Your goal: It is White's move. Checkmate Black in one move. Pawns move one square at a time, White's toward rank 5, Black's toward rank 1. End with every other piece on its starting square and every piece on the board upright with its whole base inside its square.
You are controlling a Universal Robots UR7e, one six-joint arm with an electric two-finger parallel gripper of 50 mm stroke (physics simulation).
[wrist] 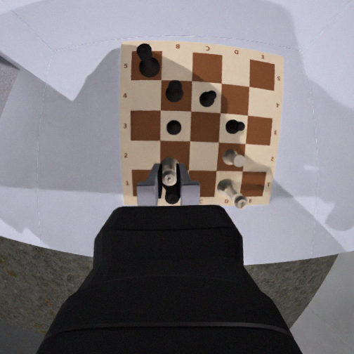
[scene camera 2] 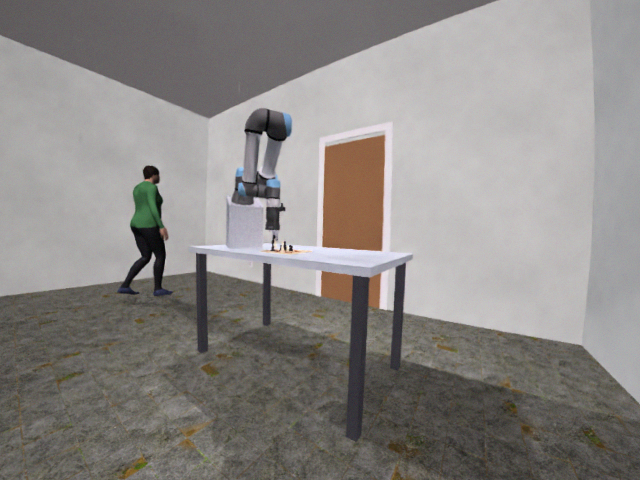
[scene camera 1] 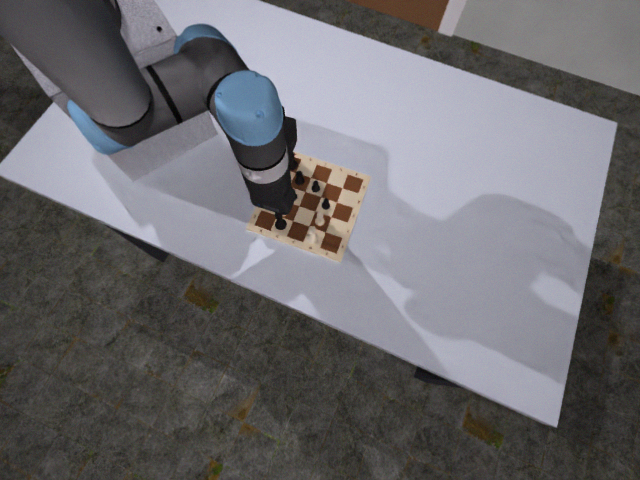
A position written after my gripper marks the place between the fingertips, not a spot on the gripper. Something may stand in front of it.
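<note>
My gripper (scene camera 1: 281,203), chessboard (scene camera 1: 344,188). My gripper again (wrist: 169,173), chessboard (wrist: 248,84).
</note>
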